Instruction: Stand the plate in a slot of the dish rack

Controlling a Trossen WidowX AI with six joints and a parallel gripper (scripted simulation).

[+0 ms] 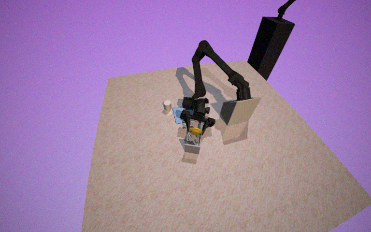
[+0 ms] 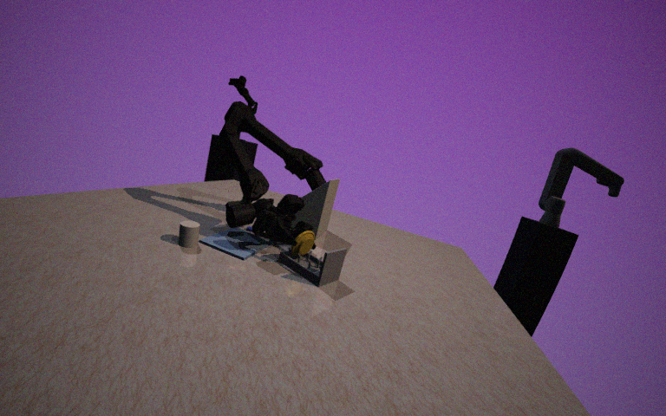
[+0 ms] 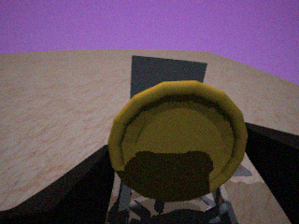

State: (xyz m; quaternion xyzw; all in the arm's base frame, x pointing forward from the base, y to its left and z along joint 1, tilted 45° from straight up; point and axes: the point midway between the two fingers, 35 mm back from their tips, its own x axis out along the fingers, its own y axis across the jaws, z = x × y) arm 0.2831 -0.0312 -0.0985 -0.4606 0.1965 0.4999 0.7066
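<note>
The yellow plate is 1 cm to the right of my gripper tip. Also, from my gripper tip: blue mat: 18 cm to the right, 5 cm below; then blue spoon: 10 cm behind, 19 cm to the right, 5 cm below; then grey dish rack: 1 cm ahead, 2 cm to the left, 3 cm below.
</note>
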